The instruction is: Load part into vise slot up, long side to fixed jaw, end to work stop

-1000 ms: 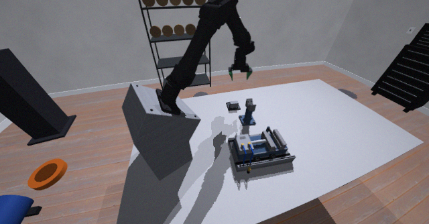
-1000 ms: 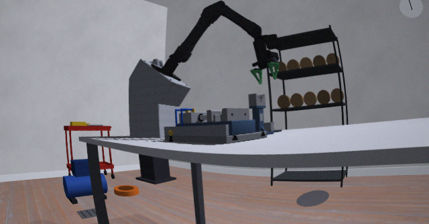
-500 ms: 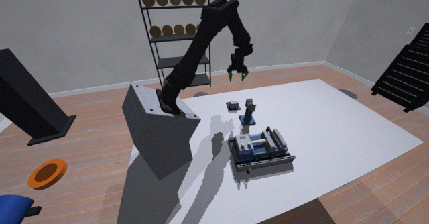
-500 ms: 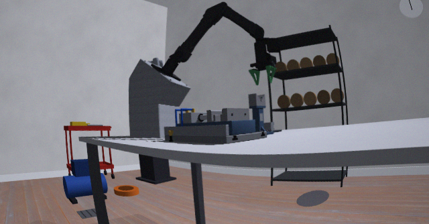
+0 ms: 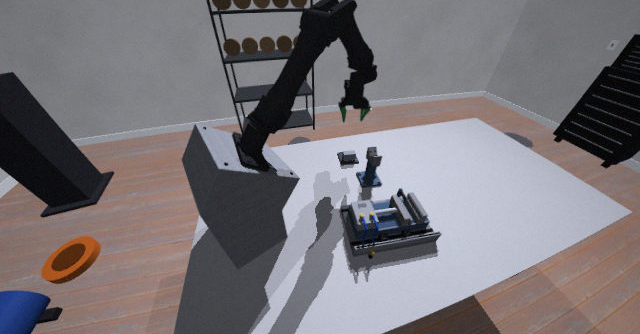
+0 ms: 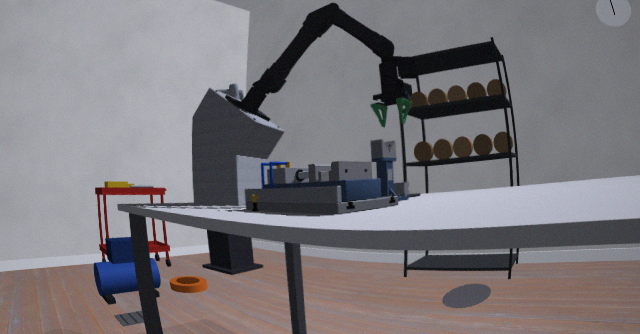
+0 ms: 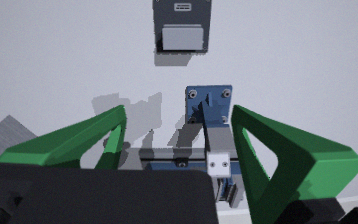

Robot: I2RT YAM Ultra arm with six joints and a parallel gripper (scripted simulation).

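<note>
Now: the part 21 cm below my hand, 1 cm to the left of it and 1 cm ahead of it. The rest, counted from my hand: cylinder rod: 37 cm to the right, 16 cm below, 6 cm behind; then work stop: 34 cm to the right, 14 cm below, 3 cm ahead; then air cylinder: 35 cm to the right, 16 cm below, 14 cm behind.
</note>
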